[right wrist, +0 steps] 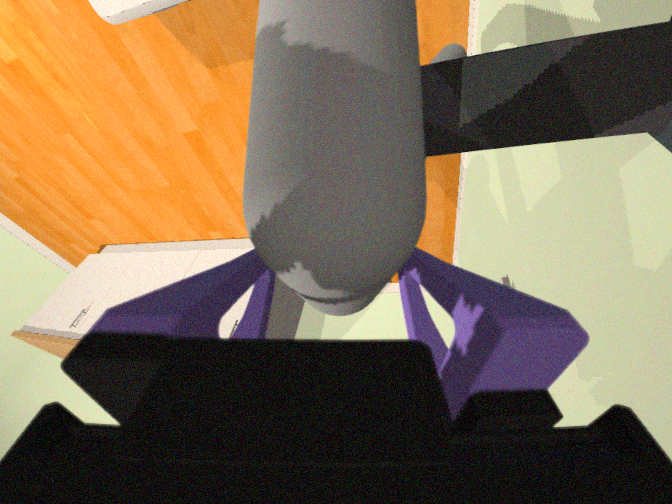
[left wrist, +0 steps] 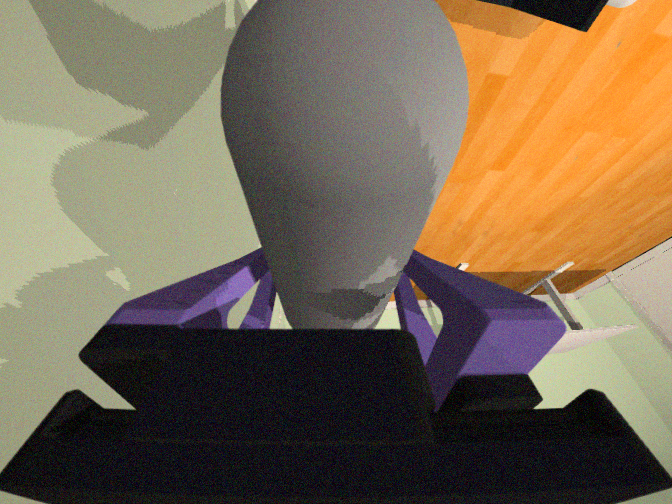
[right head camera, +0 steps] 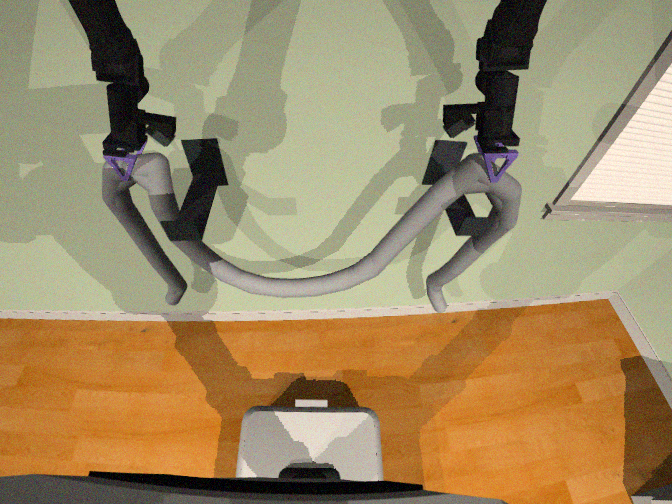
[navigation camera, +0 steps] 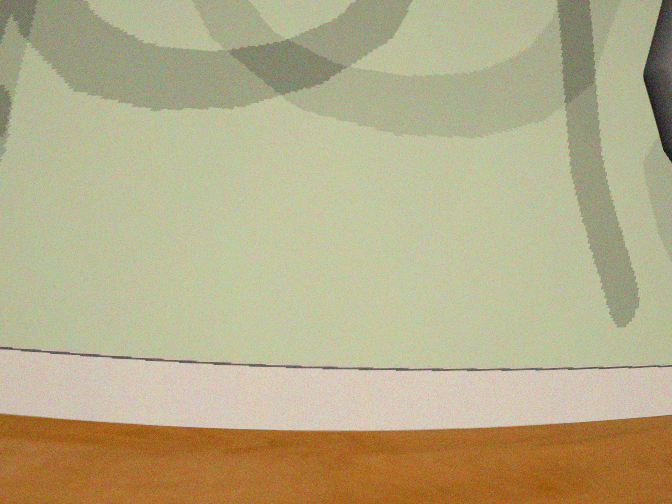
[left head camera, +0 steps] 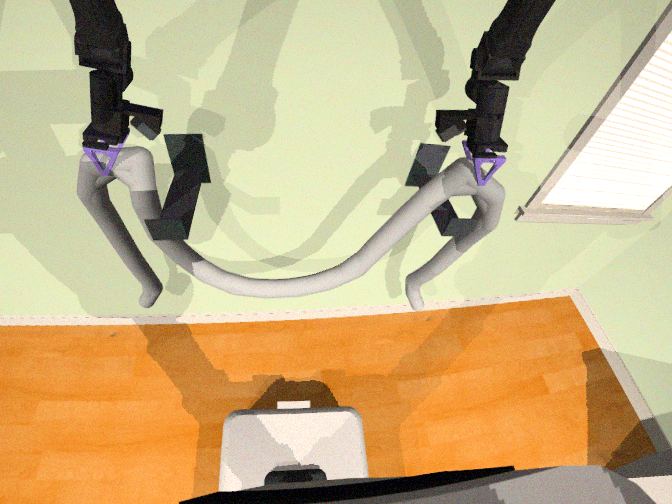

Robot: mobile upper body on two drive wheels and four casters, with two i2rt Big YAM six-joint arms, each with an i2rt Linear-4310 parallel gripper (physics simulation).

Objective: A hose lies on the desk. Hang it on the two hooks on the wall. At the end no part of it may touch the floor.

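Observation:
The grey hose (left head camera: 282, 282) hangs in a long sag against the green wall, above the floor. It passes behind the left dark hook (left head camera: 179, 187) and crosses the right dark hook (left head camera: 442, 187). My left gripper (left head camera: 103, 161) is shut on the hose at its left bend, left of the left hook. My right gripper (left head camera: 486, 169) is shut on the hose at its right bend, right of the right hook. Both hose ends (left head camera: 149, 295) (left head camera: 415, 295) dangle just above the baseboard. The wrist views show the hose between the purple fingers of the left gripper (left wrist: 336, 292) and the right gripper (right wrist: 333, 292).
A window with white blinds (left head camera: 613, 162) is on the wall at the right. The wooden floor (left head camera: 108, 406) runs below the white baseboard (navigation camera: 325, 390). My own base (left head camera: 293, 450) stands at the bottom centre. The room corner lies at the right.

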